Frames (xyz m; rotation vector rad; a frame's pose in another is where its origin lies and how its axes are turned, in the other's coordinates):
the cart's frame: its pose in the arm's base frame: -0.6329 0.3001 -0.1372 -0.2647 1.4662 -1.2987
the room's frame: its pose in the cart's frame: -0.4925 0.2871 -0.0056 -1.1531 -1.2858 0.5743
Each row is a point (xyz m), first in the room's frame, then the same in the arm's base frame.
Working: the room's frame: its pose in the arm's base frame: -0.3218 0.7758 -0.0936 -1.0773 0.8166 0.3751

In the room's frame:
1: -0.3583 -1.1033 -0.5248
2: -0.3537 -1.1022 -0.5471
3: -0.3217 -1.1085 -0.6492
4: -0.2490 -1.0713 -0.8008
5: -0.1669 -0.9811 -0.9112
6: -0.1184 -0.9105 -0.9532
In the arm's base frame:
1: -0.0675 -0.1463 0.7466
2: -0.0741 -0.1661 0.7375
3: -0.0902 -0.2629 0.6944
4: -0.1271 -0.3886 0.5826
5: -0.1749 -0.4548 0.4398
6: -0.2048 -0.4656 0.3498

